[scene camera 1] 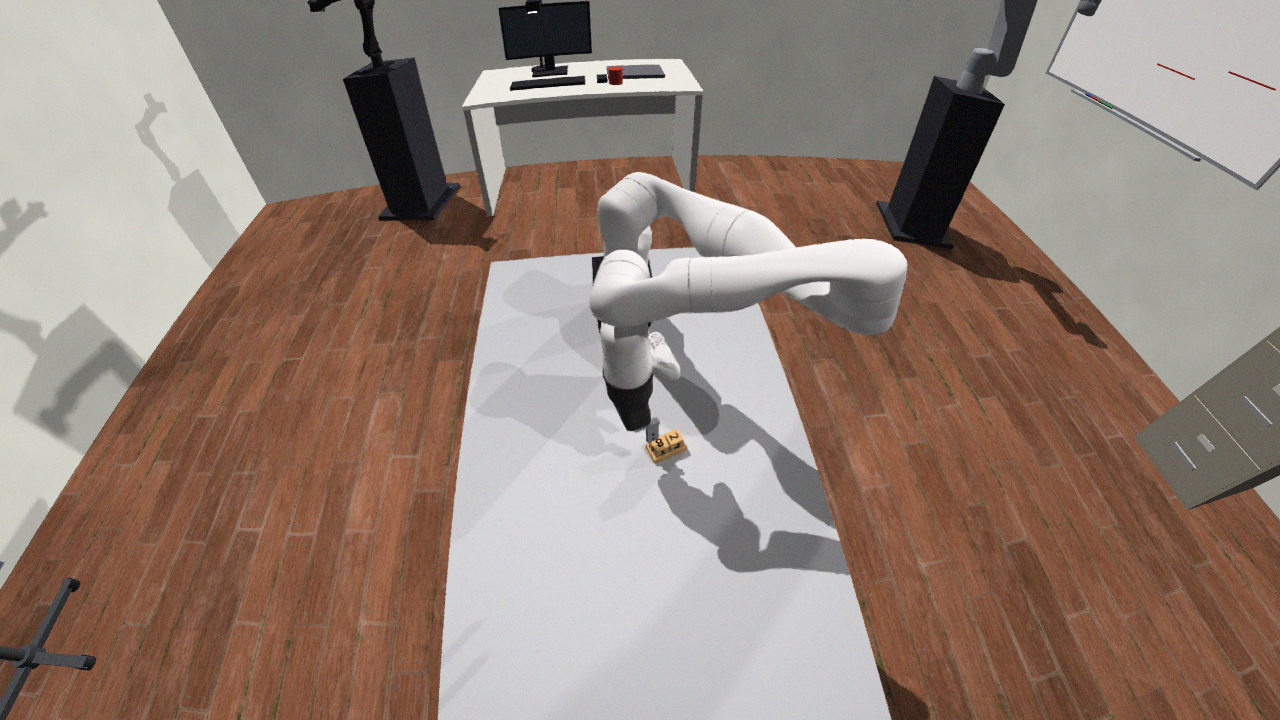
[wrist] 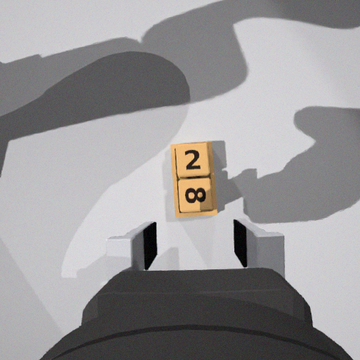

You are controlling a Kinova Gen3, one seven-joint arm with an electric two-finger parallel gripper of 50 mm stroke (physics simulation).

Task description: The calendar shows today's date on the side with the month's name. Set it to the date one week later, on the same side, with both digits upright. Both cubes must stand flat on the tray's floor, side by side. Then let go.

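Observation:
The cube with 2 on top (scene camera 1: pixel 674 437) (wrist: pixel 192 160) and the cube with 8 on top (scene camera 1: pixel 659 442) (wrist: pixel 195 195) sit side by side in a small orange-yellow tray (scene camera 1: pixel 668 457) (wrist: pixel 212 162). In the wrist view the 2 reads upright and the 8 lies turned sideways. The cubes' side digits are too small to read in the scene view and hidden in the wrist view, as is the month name. My gripper (scene camera 1: pixel 646 431) (wrist: pixel 194 237) is open and empty. It points down above the mat, beside the tray's 8 end.
The tray stands on a pale grey mat (scene camera 1: pixel 554 573) crossed by the arm's shadows. A white desk (scene camera 1: pixel 581 94) with a monitor and a red cup stands at the back, between two black pedestals (scene camera 1: pixel 396 134) (scene camera 1: pixel 944 156). A filing cabinet (scene camera 1: pixel 1217 429) stands at the right.

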